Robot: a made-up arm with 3 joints. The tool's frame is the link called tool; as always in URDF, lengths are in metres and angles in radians. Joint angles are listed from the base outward.
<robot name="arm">
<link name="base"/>
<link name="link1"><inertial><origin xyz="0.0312 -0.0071 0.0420"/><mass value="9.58"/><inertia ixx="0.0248" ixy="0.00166" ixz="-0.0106" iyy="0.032" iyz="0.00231" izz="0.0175"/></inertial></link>
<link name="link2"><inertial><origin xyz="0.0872 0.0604 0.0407"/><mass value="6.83"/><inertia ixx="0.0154" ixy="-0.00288" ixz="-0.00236" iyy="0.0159" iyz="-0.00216" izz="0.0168"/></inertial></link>
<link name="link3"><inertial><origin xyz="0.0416 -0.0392 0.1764"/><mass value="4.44"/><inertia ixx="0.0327" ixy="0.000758" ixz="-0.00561" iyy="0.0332" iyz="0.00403" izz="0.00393"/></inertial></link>
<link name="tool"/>
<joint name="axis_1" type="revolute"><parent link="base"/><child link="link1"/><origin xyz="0 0 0.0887" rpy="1.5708 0 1.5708"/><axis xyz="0 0 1"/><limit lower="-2.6" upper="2.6"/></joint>
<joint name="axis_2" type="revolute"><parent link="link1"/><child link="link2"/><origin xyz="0.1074 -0.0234 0.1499" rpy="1.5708 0 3.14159"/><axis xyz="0 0 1"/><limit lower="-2.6" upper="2.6"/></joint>
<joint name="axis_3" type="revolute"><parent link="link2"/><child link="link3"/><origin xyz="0.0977 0.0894 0.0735" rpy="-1.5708 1.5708 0"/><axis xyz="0 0 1"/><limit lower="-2.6" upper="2.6"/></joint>
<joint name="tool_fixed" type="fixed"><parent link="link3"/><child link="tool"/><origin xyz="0.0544 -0.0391 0.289" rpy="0 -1.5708 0"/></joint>
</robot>
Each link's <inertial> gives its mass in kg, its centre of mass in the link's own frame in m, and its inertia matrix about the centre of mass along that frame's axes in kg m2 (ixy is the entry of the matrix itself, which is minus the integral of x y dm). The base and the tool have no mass. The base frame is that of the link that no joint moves.
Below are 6 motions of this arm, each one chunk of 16 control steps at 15 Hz.
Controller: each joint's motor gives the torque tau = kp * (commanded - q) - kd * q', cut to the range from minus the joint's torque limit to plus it. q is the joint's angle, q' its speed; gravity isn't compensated. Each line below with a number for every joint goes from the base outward.
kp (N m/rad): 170 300 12
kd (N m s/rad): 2.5 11 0.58
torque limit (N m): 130 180 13
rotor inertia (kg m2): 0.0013 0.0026 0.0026
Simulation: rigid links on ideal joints. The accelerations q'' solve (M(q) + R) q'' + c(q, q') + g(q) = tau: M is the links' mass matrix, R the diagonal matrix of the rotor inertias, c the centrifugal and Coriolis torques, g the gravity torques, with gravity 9.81 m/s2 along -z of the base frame. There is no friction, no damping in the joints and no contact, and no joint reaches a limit. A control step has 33 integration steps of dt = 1/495 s. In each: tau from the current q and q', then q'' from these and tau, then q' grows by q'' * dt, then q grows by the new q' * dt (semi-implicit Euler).
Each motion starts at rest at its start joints. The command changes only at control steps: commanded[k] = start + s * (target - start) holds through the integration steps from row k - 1 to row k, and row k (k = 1, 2, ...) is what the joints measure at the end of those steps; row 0 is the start. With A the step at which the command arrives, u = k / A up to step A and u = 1 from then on. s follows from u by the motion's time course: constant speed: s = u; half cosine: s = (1 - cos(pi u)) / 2; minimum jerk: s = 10 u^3 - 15 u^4 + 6 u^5; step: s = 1 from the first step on.
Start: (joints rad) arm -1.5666 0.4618 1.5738
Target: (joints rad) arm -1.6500 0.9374 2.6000
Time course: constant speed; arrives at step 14
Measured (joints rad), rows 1 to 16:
1: -1.5846 0.5266 1.6574
2: -1.5942 0.5966 1.8045
3: -1.5872 0.6283 1.8900
4: -1.5927 0.6524 1.9438
5: -1.6070 0.6855 1.9905
6: -1.6159 0.7210 2.0446
7: -1.6181 0.7545 2.1115
8: -1.6206 0.7874 2.1834
9: -1.6267 0.8205 2.2503
10: -1.6348 0.8538 2.3115
11: -1.6421 0.8871 2.3725
12: -1.6475 0.9203 2.4375
13: -1.6520 0.9533 2.5057
14: -1.6572 0.9863 2.5745
15: -1.6570 0.9932 2.5842
16: -1.6576 0.9875 2.5875

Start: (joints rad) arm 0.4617 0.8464 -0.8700
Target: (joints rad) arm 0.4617 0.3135 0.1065
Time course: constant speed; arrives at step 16
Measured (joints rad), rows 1 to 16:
1: 0.3875 0.7996 -0.7799
2: 0.3351 0.7550 -0.5350
3: 0.3598 0.7287 -0.4471
4: 0.3928 0.6945 -0.4715
5: 0.3942 0.6529 -0.4548
6: 0.3873 0.6193 -0.3795
7: 0.3891 0.5904 -0.3084
8: 0.3943 0.5579 -0.2583
9: 0.3982 0.5230 -0.2131
10: 0.4012 0.4890 -0.1641
11: 0.4040 0.4561 -0.1121
12: 0.4067 0.4232 -0.0602
13: 0.4097 0.3901 -0.0099
14: 0.4126 0.3568 0.0397
15: 0.4154 0.3237 0.0893
16: 0.4181 0.2906 0.1390

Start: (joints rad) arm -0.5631 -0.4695 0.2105
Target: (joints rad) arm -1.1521 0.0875 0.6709
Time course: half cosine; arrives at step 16
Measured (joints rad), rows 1 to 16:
1: -0.5609 -0.4593 0.3045
2: -0.5789 -0.4314 0.3897
3: -0.6161 -0.4025 0.4172
4: -0.6557 -0.3709 0.4289
5: -0.7052 -0.3288 0.4540
6: -0.7598 -0.2769 0.4976
7: -0.8181 -0.2197 0.5505
8: -0.8777 -0.1607 0.6034
9: -0.9366 -0.1023 0.6541
10: -0.9930 -0.0460 0.7027
11: -1.0447 0.0061 0.7482
12: -1.0898 0.0520 0.7882
13: -1.1262 0.0896 0.8206
14: -1.1522 0.1176 0.8443
15: -1.1671 0.1352 0.8589
16: -1.1704 0.1417 0.8644

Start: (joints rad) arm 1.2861 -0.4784 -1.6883
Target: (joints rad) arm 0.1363 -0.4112 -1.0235
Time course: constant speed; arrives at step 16
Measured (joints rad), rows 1 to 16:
1: 1.2299 -0.4933 -1.5487
2: 1.1663 -0.5041 -1.4354
3: 1.0894 -0.4966 -1.3894
4: 1.0095 -0.4855 -1.3752
5: 0.9374 -0.4785 -1.3438
6: 0.8689 -0.4748 -1.2897
7: 0.7980 -0.4709 -1.2353
8: 0.7246 -0.4654 -1.1906
9: 0.6511 -0.4591 -1.1499
10: 0.5785 -0.4531 -1.1069
11: 0.5062 -0.4474 -1.0615
12: 0.4335 -0.4416 -1.0166
13: 0.3604 -0.4355 -0.9730
14: 0.2872 -0.4292 -0.9301
15: 0.2141 -0.4229 -0.8870
16: 0.1409 -0.4166 -0.8440

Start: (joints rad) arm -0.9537 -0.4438 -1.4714
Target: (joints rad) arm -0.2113 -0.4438 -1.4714
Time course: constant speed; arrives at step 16
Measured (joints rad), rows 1 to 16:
1: -0.9118 -0.4239 -1.4773
2: -0.8608 -0.4133 -1.4677
3: -0.8131 -0.4182 -1.4502
4: -0.7628 -0.4227 -1.4273
5: -0.7140 -0.4242 -1.4075
6: -0.6670 -0.4246 -1.3966
7: -0.6198 -0.4253 -1.3892
8: -0.5718 -0.4264 -1.3799
9: -0.5236 -0.4279 -1.3686
10: -0.4754 -0.4294 -1.3573
11: -0.4275 -0.4307 -1.3470
12: -0.3797 -0.4321 -1.3378
13: -0.3318 -0.4334 -1.3290
14: -0.2840 -0.4348 -1.3206
15: -0.2361 -0.4362 -1.3125
16: -0.1883 -0.4377 -1.3050

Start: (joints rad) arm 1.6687 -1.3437 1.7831
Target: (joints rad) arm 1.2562 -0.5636 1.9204
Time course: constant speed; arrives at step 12
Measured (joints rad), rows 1 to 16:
1: 1.6398 -1.2857 1.7376
2: 1.6032 -1.2093 1.7677
3: 1.5627 -1.1450 1.8009
4: 1.5311 -1.0857 1.8033
5: 1.5004 -1.0254 1.7894
6: 1.4655 -0.9642 1.7843
7: 1.4306 -0.9023 1.7879
8: 1.3967 -0.8404 1.7905
9: 1.3626 -0.7787 1.7909
10: 1.3281 -0.7170 1.7916
11: 1.2933 -0.6550 1.7932
12: 1.2583 -0.5928 1.7955
13: 1.2633 -0.5782 1.8283
14: 1.2647 -0.5889 1.8028
15: 1.2662 -0.5933 1.7752
16: 1.2652 -0.5919 1.7732

